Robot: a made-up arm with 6 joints.
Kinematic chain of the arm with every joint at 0, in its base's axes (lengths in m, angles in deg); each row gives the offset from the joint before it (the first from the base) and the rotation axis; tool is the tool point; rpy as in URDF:
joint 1: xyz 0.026 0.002 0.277 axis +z
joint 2: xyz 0.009 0.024 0 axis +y
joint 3: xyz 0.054 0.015 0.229 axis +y
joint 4: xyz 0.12 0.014 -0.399 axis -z
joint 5: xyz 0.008 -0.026 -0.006 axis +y
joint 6: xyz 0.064 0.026 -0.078 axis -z
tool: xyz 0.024 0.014 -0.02 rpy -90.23 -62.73 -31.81
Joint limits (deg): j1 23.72..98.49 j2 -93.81..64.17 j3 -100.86..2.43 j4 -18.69..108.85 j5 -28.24..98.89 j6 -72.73..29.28
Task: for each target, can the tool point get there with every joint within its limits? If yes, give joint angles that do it. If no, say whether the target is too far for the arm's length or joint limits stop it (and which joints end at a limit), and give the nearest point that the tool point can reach.
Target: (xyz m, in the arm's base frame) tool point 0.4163 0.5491 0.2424
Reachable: yes | joints 49.53 29.24 -80.97 82.26 38.45 -56.24
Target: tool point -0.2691 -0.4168 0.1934
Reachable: no: joint limits stop it (at a limit: joint 2, joint 3, joint 6) | nearest point -0.1024 -0.1802 0.0947 | short by 0.306 m
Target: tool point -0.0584 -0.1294 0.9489
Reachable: yes | joints 89.70 -68.95 -92.25 46.63 51.80 -27.04
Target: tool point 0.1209 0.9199 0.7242
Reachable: no: too far | nearest point 0.0956 0.6755 0.6039 | short by 0.274 m
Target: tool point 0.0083 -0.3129 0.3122
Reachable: no: joint limits stop it (at a limit: joint 1, joint 2, joint 3, joint 5, joint 6) | nearest point -0.0010 -0.1998 0.1217 | short by 0.222 m
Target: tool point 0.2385 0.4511 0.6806
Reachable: yes | joints 55.29 -14.12 -89.28 15.74 80.45 12.67
